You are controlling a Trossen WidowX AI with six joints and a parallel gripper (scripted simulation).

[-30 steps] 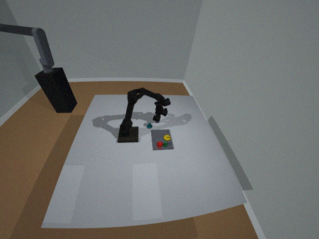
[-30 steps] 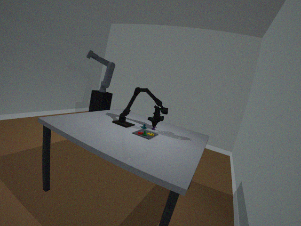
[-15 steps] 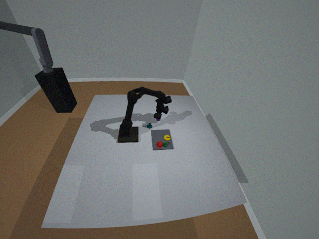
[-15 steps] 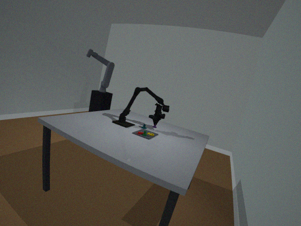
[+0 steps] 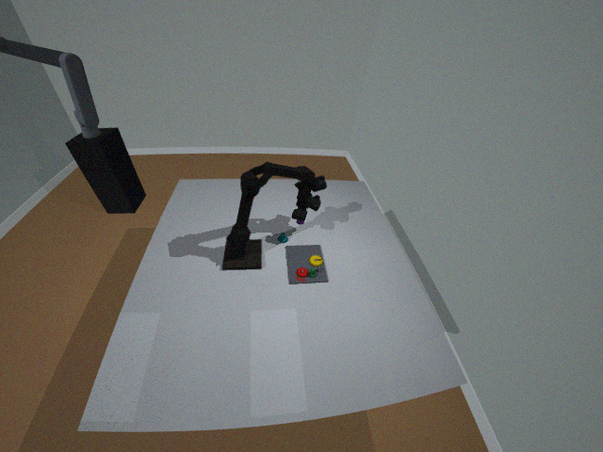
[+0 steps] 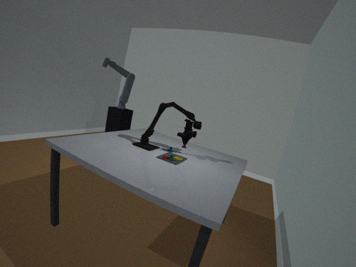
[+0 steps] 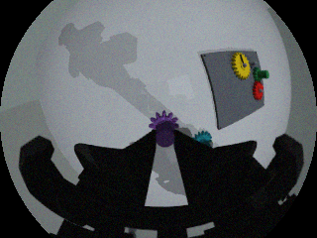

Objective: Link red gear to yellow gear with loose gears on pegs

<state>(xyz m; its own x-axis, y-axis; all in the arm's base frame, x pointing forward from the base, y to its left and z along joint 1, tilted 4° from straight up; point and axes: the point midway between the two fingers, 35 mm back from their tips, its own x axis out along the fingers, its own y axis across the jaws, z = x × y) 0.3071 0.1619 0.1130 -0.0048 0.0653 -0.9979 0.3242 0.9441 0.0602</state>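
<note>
My gripper tip is now 280 mm to the left of the green gear, 60 mm above it and 30 mm short of it. Also, from my gripper tip: yellow gear: 210 mm to the right, 70 mm below, 60 mm ahead; then purple gear: 10 mm below; then teal gear: 90 mm behind, 70 mm to the right, 70 mm below.
</note>
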